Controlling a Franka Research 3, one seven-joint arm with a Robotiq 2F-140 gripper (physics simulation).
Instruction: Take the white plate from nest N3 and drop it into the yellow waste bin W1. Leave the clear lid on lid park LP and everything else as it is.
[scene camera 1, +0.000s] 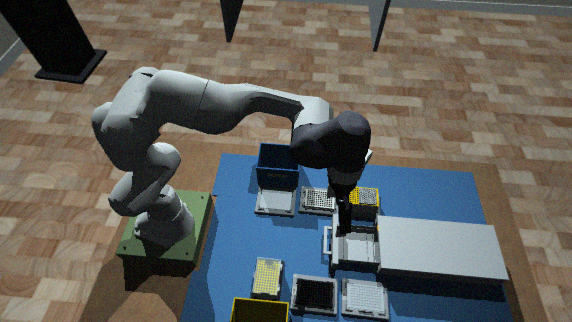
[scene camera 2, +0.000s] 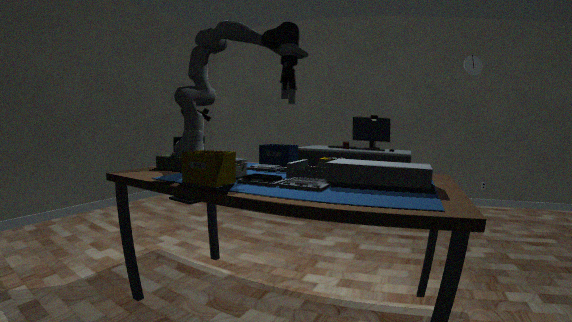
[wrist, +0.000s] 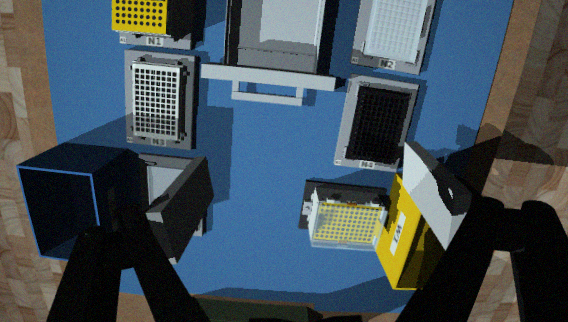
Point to a white plate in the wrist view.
157, 87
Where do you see a grey box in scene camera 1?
At 418, 248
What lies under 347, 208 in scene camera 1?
My gripper.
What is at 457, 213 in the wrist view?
My gripper.
